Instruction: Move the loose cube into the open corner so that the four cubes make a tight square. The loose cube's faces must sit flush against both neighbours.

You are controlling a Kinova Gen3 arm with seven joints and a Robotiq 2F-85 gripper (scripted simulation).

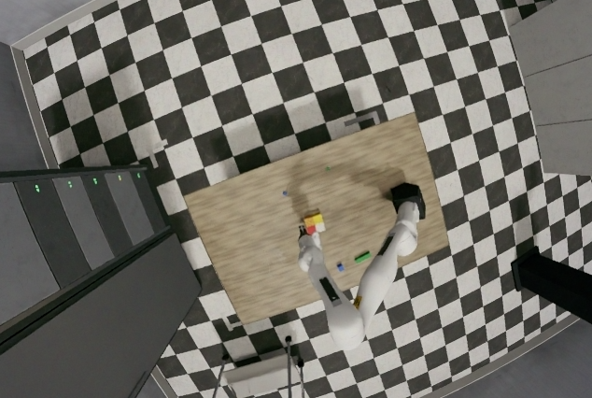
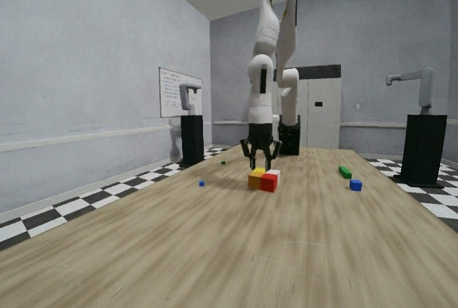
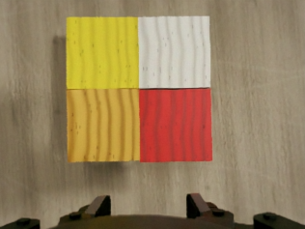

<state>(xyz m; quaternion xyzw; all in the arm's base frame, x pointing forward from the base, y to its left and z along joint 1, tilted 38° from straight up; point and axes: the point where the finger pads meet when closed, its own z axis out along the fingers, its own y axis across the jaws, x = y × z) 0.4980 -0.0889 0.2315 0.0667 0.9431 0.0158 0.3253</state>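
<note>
Right now the red cube is 8 cm below my hand, 4 cm behind it and 3 cm to the left of it. Round my hand: green block: 34 cm to the left, 25 cm behind, 9 cm below.
</note>
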